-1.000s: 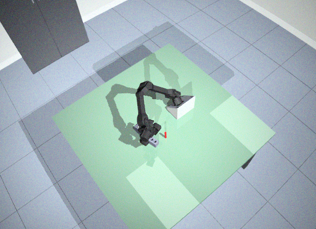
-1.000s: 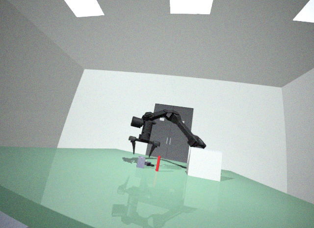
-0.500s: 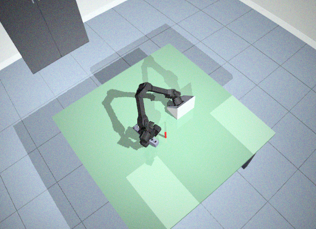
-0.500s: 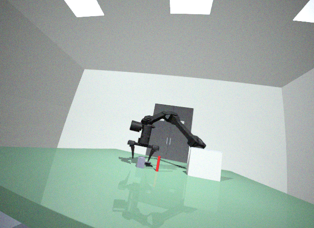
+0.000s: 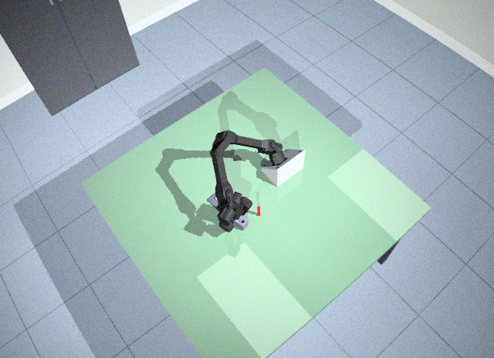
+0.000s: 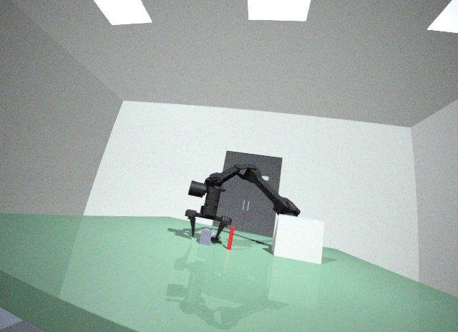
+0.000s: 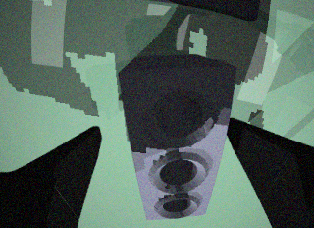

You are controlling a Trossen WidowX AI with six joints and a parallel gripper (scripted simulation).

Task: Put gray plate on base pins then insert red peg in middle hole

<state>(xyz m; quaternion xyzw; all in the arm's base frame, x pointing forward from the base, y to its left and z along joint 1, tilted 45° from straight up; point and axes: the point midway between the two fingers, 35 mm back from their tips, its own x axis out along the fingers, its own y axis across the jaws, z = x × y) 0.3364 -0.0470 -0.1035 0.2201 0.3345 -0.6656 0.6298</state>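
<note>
Now: gripper tip 10 cm past the red peg, 5 cm to the right of it and 3 cm below it. Round my gripper tip: gray plate (3 cm above).
</note>
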